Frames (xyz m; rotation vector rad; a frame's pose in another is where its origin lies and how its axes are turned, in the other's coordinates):
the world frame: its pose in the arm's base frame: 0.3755 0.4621 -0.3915 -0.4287 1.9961 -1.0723
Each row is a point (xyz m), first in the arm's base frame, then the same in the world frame.
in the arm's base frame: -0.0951 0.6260 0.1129
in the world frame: -0.0630 -0.3493 -0.6138
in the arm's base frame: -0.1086 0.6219 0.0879
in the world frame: -0.0398 -0.3324 -0.6145
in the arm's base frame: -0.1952 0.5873 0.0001
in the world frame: 0.0782 -0.2880 -0.6369
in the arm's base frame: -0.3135 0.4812 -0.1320
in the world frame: 0.2816 -0.2516 -0.6323
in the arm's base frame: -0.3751 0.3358 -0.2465
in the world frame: 0.4655 -0.2479 -0.5676
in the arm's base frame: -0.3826 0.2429 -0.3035
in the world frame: 0.5555 -0.2563 -0.5062
